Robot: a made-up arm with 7 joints. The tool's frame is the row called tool.
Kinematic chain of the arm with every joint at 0, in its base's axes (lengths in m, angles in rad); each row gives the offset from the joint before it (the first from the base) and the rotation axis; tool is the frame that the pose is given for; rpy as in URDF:
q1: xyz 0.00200 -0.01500 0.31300 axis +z
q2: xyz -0.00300 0.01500 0.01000 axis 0 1 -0.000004
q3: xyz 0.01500 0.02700 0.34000 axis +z
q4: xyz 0.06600 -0.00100 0.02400 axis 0 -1 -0.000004
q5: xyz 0.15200 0.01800 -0.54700 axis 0 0.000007 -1
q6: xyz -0.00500 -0.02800 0.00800 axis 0 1 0.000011
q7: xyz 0.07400 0.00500 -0.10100 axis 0 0.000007 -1
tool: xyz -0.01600 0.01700 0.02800 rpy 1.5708 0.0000 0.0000
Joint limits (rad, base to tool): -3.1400..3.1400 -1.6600..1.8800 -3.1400..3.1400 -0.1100..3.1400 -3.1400..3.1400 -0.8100..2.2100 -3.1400..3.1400
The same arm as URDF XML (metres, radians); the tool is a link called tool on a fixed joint. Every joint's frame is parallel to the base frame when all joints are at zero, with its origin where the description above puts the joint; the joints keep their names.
<robot name="arm">
  <joint name="tool_fixed" type="fixed">
    <parent link="link7"/>
    <child link="tool"/>
    <origin xyz="-0.0160 0.0170 0.0280" rpy="1.5708 0.0000 0.0000"/>
  </joint>
  <joint name="q7" type="revolute">
    <parent link="link6"/>
    <child link="link7"/>
    <origin xyz="0.0740 0.0050 -0.1010" rpy="0.0000 0.0000 0.0000"/>
    <axis xyz="0 0 -1"/>
    <limit lower="-3.1400" upper="3.1400"/>
  </joint>
  <joint name="q6" type="revolute">
    <parent link="link5"/>
    <child link="link6"/>
    <origin xyz="-0.0050 -0.0280 0.0080" rpy="0.0000 0.0000 0.0000"/>
    <axis xyz="0 1 0"/>
    <limit lower="-0.8100" upper="2.2100"/>
  </joint>
  <joint name="q5" type="revolute">
    <parent link="link4"/>
    <child link="link5"/>
    <origin xyz="0.1520 0.0180 -0.5470" rpy="0.0000 0.0000 0.0000"/>
    <axis xyz="0 0 -1"/>
    <limit lower="-3.1400" upper="3.1400"/>
  </joint>
  <joint name="q4" type="revolute">
    <parent link="link3"/>
    <child link="link4"/>
    <origin xyz="0.0660 -0.0010 0.0240" rpy="0.0000 0.0000 0.0000"/>
    <axis xyz="0 -1 0"/>
    <limit lower="-0.1100" upper="3.1400"/>
  </joint>
  <joint name="q3" type="revolute">
    <parent link="link2"/>
    <child link="link3"/>
    <origin xyz="0.0150 0.0270 0.3400" rpy="0.0000 0.0000 0.0000"/>
    <axis xyz="0 0 1"/>
    <limit lower="-3.1400" upper="3.1400"/>
  </joint>
  <joint name="q2" type="revolute">
    <parent link="link1"/>
    <child link="link2"/>
    <origin xyz="-0.0030 0.0150 0.0100" rpy="0.0000 0.0000 0.0000"/>
    <axis xyz="0 1 0"/>
    <limit lower="-1.6600" upper="1.8800"/>
  </joint>
  <joint name="q1" type="revolute">
    <parent link="base_link"/>
    <child link="link1"/>
    <origin xyz="0.0020 -0.0150 0.3130" rpy="0.0000 0.0000 0.0000"/>
    <axis xyz="0 0 1"/>
    <limit lower="-3.1400" upper="3.1400"/>
  </joint>
  <link name="base_link"/>
  <link name="link1"/>
  <link name="link2"/>
  <link name="link3"/>
  <link name="link4"/>
  <link name="link5"/>
  <link name="link6"/>
  <link name="link7"/>
  <link name="tool"/>
</robot>

